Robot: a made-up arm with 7 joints. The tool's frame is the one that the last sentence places.
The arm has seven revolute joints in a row. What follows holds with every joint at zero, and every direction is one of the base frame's. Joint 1 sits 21.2 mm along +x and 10.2 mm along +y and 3.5 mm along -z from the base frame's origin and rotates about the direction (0, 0.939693, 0.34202). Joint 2 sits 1.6 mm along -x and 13.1 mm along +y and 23.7 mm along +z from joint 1 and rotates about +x. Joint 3 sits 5.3 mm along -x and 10.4 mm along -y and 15.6 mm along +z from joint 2 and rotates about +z. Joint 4 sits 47 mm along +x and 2.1 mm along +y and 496.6 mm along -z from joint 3 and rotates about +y. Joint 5 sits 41.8 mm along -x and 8.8 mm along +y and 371.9 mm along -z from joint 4 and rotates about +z. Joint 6 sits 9.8 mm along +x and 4.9 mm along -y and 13.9 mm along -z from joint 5 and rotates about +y. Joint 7 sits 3.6 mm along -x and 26.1 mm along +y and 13.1 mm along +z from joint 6 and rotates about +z. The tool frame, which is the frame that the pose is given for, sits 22.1 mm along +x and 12.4 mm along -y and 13.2 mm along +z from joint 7; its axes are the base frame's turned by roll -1.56, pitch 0.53 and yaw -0.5 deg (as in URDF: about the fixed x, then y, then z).
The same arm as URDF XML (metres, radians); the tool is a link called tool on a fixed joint. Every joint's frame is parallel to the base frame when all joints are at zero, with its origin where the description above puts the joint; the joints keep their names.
<robot name="arm">
  <joint name="joint 1" type="continuous">
    <parent link="base"/>
    <child link="link1"/>
    <origin xyz="0.0212 0.0102 -0.0035"/>
    <axis xyz="0 0.9397 0.342"/>
  </joint>
  <joint name="joint 2" type="continuous">
    <parent link="link1"/>
    <child link="link2"/>
    <origin xyz="-0.0016 0.0131 0.0237"/>
    <axis xyz="1 0 0"/>
  </joint>
  <joint name="joint 3" type="continuous">
    <parent link="link2"/>
    <child link="link3"/>
    <origin xyz="-0.0053 -0.0104 0.0156"/>
    <axis xyz="0 0 1"/>
  </joint>
  <joint name="joint 4" type="continuous">
    <parent link="link3"/>
    <child link="link4"/>
    <origin xyz="0.047 0.0021 -0.4966"/>
    <axis xyz="0 1 0"/>
  </joint>
  <joint name="joint 5" type="continuous">
    <parent link="link4"/>
    <child link="link5"/>
    <origin xyz="-0.0418 0.0088 -0.3719"/>
    <axis xyz="0 0 1"/>
  </joint>
  <joint name="joint 6" type="continuous">
    <parent link="link5"/>
    <child link="link6"/>
    <origin xyz="0.0098 -0.0049 -0.0139"/>
    <axis xyz="0 1 0"/>
  </joint>
  <joint name="joint 7" type="continuous">
    <parent link="link6"/>
    <child link="link7"/>
    <origin xyz="-0.0036 0.0261 0.0131"/>
    <axis xyz="0 0 1"/>
  </joint>
  <joint name="tool_fixed" type="fixed">
    <parent link="link7"/>
    <child link="tool"/>
    <origin xyz="0.0221 -0.0124 0.0132" rpy="-0.0272 0.0093 -0.0087"/>
  </joint>
  <link name="base"/>
  <link name="link1"/>
  <link name="link2"/>
  <link name="link3"/>
  <link name="link4"/>
  <link name="link5"/>
  <link name="link6"/>
  <link name="link7"/>
  <link name="tool"/>
</robot>

